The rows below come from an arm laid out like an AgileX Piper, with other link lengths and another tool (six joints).
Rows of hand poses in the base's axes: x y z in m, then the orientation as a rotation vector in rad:
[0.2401, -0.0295, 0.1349, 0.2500, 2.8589, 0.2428]
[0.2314, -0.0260, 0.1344, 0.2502, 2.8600, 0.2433]
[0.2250, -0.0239, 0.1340, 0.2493, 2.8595, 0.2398]
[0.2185, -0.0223, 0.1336, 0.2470, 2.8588, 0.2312]
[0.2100, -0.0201, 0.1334, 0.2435, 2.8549, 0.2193]
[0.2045, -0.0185, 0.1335, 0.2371, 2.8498, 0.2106]
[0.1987, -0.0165, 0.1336, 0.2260, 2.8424, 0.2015]
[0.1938, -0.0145, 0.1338, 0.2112, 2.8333, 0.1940]
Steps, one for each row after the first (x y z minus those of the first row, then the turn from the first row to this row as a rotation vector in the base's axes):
[-0.0087, 0.0035, -0.0005, 0.0004, 0.0011, 0.0001]
[-0.0151, 0.0056, -0.0009, -0.0021, 0.0004, 0.0003]
[-0.0216, 0.0072, -0.0013, -0.0082, -0.0007, 0.0009]
[-0.0301, 0.0094, -0.0015, -0.0168, -0.0051, 0.0016]
[-0.0356, 0.0110, -0.0014, -0.0235, -0.0111, 0.0044]
[-0.0414, 0.0130, -0.0013, -0.0311, -0.0199, 0.0100]
[-0.0463, 0.0150, -0.0011, -0.0379, -0.0308, 0.0181]

